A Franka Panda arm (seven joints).
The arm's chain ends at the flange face. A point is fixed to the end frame.
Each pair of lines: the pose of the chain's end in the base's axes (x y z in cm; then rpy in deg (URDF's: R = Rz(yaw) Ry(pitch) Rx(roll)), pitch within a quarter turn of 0, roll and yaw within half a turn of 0), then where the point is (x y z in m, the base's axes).
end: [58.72 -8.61 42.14 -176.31 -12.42 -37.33]
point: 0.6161 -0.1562 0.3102
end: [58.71 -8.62 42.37 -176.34 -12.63 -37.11]
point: 0.6165 -0.1564 0.3127
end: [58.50 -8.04 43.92 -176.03 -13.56 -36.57]
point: 0.6170 -0.1509 0.3291
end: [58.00 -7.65 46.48 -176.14 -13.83 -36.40]
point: 0.6125 -0.1474 0.3551
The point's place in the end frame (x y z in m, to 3 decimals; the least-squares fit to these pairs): 0.040 0.046 0.120
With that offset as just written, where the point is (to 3 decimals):
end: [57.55 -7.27 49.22 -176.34 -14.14 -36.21]
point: 0.608 -0.144 0.383
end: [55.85 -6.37 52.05 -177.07 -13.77 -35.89]
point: 0.590 -0.136 0.411
